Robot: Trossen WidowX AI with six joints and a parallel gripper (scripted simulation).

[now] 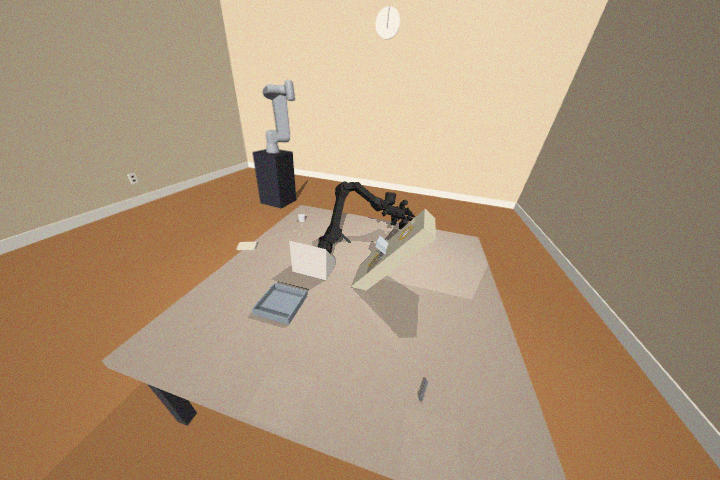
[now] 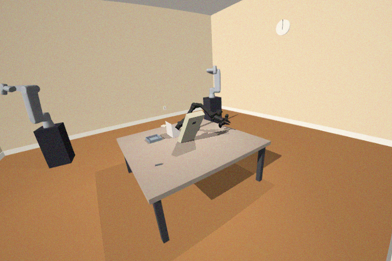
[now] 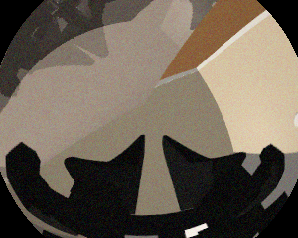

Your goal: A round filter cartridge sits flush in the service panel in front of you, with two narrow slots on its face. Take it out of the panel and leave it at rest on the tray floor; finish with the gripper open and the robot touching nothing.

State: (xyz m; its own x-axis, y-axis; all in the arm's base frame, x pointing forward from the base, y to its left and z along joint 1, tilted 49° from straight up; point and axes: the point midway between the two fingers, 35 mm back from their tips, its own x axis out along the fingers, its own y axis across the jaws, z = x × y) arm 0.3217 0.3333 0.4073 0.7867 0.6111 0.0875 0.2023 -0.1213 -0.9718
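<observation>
Right now the filter cartridge is 30 mm ahead of my gripper tip, 500 mm to the right of it and 150 mm above it. From my gripper tip the other things lie so: small dark grey stick 210 mm ahead, 920 mm to the right, 120 mm below; then blue-grey tray 370 mm behind, 830 mm to the right, 110 mm below; then small white cylinder 710 mm behind, 170 mm to the right, 100 mm below.
</observation>
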